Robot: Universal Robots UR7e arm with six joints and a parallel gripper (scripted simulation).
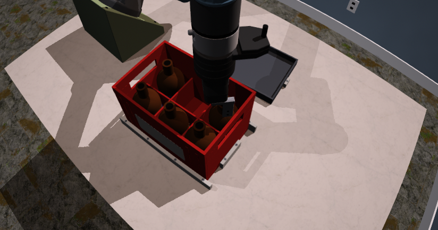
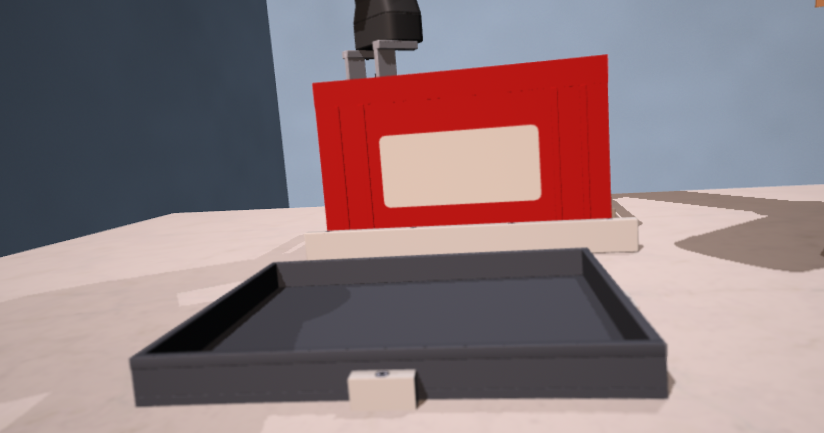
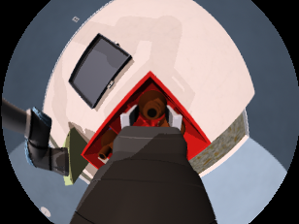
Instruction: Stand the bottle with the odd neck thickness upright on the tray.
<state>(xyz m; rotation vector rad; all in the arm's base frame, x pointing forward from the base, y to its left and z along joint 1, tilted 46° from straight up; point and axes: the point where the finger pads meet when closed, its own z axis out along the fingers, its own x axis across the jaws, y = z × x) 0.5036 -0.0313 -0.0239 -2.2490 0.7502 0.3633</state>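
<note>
The bottle lies 8 cm below my hand. Round my hand: dark grey tray (10 cm behind, 24 cm to the left, 15 cm below); red crate (8 cm behind, 5 cm to the right, 8 cm below).
</note>
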